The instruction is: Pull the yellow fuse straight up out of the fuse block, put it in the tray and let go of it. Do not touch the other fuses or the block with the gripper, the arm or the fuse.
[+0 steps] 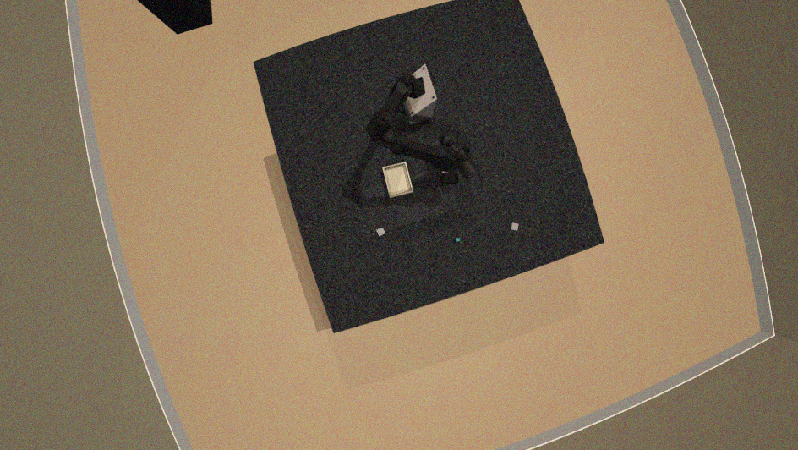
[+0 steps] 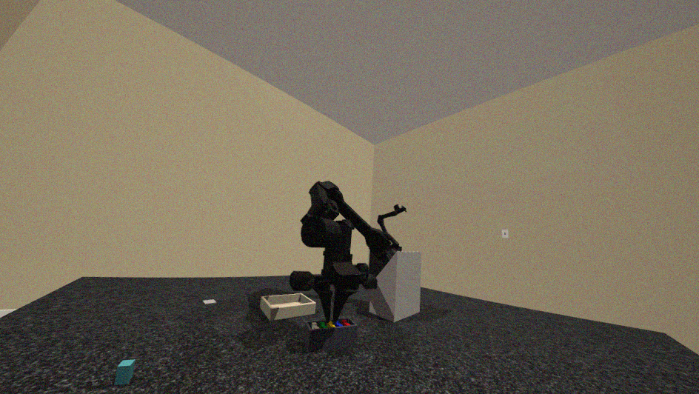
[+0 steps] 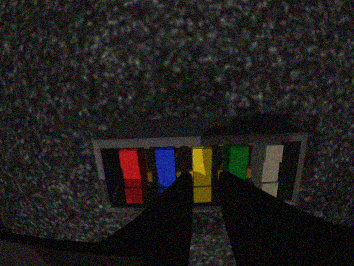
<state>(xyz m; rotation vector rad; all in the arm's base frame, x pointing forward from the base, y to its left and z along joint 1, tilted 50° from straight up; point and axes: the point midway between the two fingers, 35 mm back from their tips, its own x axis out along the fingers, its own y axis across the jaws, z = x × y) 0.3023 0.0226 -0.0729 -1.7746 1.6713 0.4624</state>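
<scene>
The yellow fuse lies 20 mm below my gripper tip. The rest, counted from my gripper tip: white fuse: 30 mm ahead, 10 mm to the right, 20 mm below; green fuse: 20 mm ahead, 20 mm below; blue fuse: 20 mm behind, 20 mm below.
</scene>
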